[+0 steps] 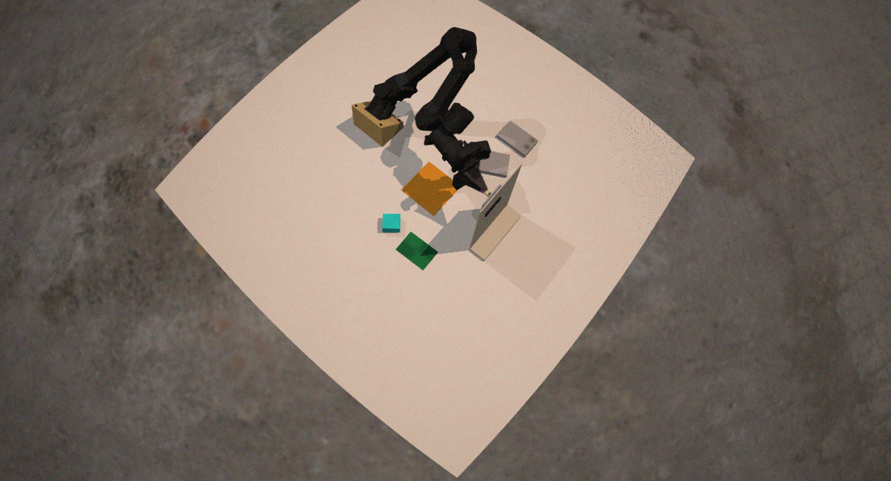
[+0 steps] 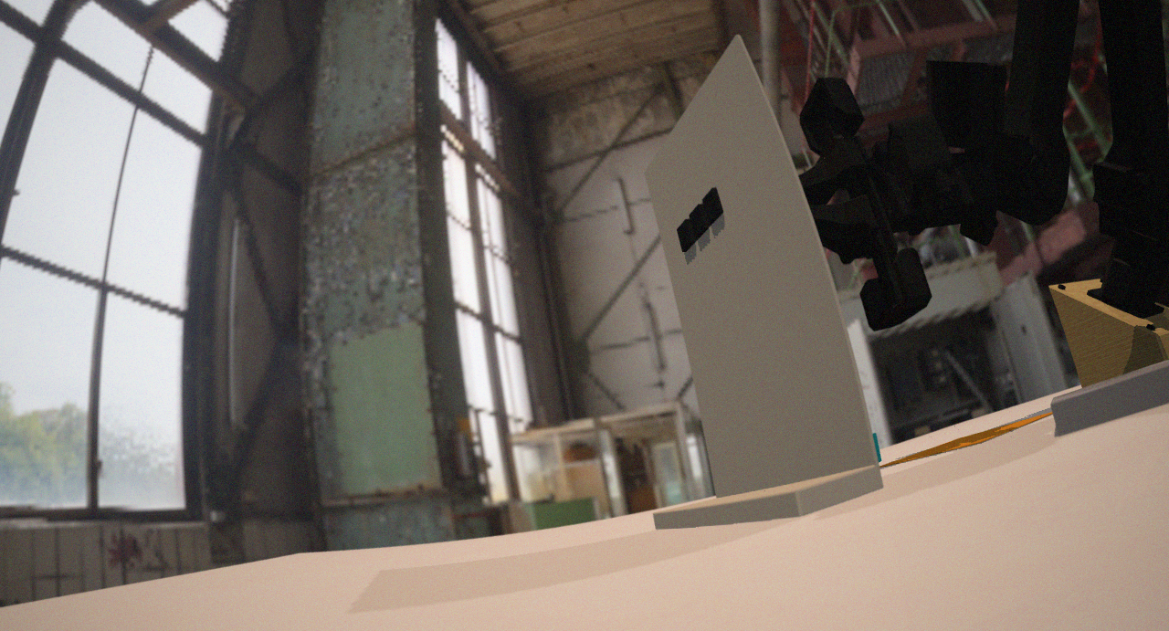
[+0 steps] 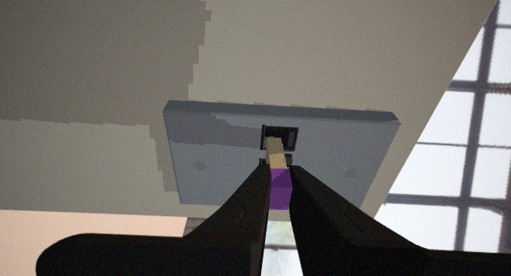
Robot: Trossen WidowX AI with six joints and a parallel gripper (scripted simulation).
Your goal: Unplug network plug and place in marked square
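The orange marked square lies 19 cm below my gripper tip, 16 cm behind it and 1 cm to the right of it. Also, from my gripper tip: upright panel (7 cm below, 4 cm ahead, 1 cm to the right); network plug (right at my gripper tip); green square (19 cm below, 18 cm to the right, 7 cm behind).
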